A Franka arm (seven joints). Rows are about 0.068 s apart.
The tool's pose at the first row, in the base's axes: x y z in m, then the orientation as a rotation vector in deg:
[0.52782, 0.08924, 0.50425, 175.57, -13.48, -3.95]
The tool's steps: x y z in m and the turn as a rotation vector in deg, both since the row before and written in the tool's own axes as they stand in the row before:
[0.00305, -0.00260, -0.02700, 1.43, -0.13, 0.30]
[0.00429, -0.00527, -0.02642, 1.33, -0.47, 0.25]
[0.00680, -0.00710, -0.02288, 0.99, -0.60, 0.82]
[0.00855, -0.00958, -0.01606, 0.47, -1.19, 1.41]
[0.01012, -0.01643, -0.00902, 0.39, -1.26, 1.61]
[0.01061, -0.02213, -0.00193, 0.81, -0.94, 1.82]
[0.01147, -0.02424, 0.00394, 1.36, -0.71, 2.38]
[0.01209, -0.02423, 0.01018, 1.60, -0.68, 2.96]
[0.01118, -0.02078, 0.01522, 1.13, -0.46, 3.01]
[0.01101, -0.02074, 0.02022, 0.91, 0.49, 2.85]
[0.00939, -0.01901, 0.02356, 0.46, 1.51, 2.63]
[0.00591, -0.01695, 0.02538, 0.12, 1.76, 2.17]
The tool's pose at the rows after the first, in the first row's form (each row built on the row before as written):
[0.53257, 0.09306, 0.53086, 176.95, -14.10, -4.00]
[0.53891, 0.09860, 0.55681, 178.25, -14.66, -4.59]
[0.54797, 0.10483, 0.57915, 179.12, -16.07, -5.41]
[0.55903, 0.11267, 0.59461, -178.47, 18.26, 7.19]
[0.57295, 0.12657, 0.60278, -177.66, 20.73, 9.08]
[0.58851, 0.14562, 0.60370, -176.42, 23.49, 10.36]
[0.60543, 0.16621, 0.59877, -174.54, 27.06, 11.15]
[0.62306, 0.18640, 0.58788, -172.24, 31.43, 11.83]
[0.63903, 0.20346, 0.57232, -170.33, 35.84, 12.32]
[0.65506, 0.22051, 0.55201, -168.84, 40.07, 11.48]
[0.66955, 0.23642, 0.52874, -168.04, 44.12, 9.31]
[0.68110, 0.25150, 0.50414, -167.69, 47.55, 6.87]

